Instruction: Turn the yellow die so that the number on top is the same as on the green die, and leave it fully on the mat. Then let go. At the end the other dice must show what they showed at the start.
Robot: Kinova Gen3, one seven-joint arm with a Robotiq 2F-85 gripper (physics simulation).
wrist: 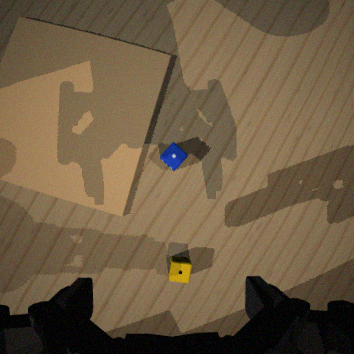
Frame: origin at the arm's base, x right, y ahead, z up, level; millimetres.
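Where they show: gripper, fingertip midpoint: (pixel 169 294).
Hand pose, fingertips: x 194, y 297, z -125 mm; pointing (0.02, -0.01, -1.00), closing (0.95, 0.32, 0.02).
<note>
Each offset is from my fingertips to the top centre of the thing. Level surfaces: height alone.
The yellow die @[dz -58, dx +12, dy -3 mm] (pixel 180 270) lies on the wooden table near the lower middle of the wrist view, with one dark pip on its top face. It is off the mat. The square tan mat @[dz -70, dx -119, dy +89 mm] (pixel 37 55) lies at the upper left. The blue die @[dz -58, dx -22, dy +81 mm] (pixel 173 156) sits just right of the mat's right edge, with one white pip on top. The green die does not show in this view. My gripper (pixel 169 294) is open and empty, above the table. The yellow die shows between and a little ahead of the fingertips, below them.
The wooden table @[dz -74 mm] (pixel 280 110) fills the background. The blue die stands ahead of the yellow die, apart from it. Shadows of the arm and gripper fall across the table and mat.
</note>
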